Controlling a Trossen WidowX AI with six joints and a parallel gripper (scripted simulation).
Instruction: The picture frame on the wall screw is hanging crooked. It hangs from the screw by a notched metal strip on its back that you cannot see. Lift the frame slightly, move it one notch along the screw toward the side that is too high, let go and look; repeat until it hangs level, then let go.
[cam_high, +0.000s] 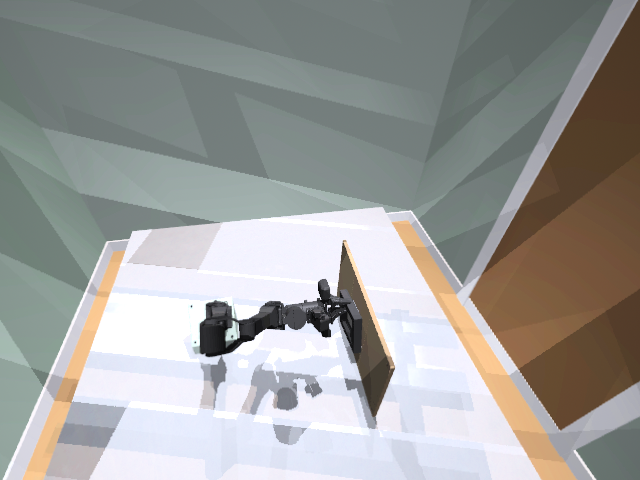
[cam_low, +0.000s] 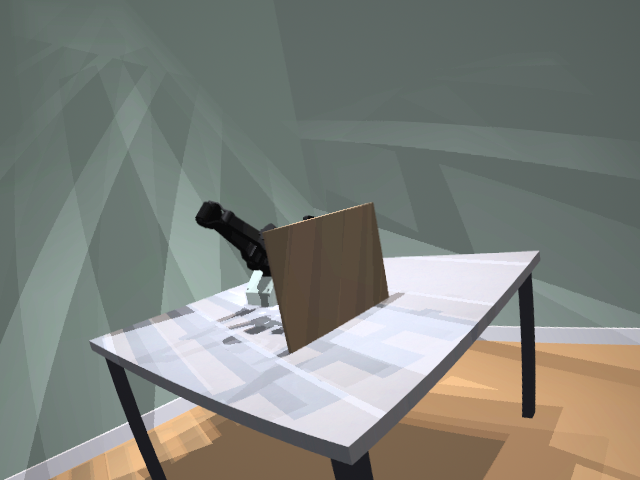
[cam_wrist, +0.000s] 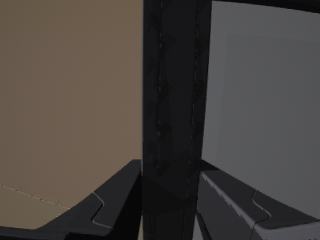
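My gripper tip is now 50 mm above the dark picture frame and 20 mm to the left of it. From my gripper tip the other things lie so: brown wall board: 60 mm below, 30 mm to the right, 20 mm ahead.
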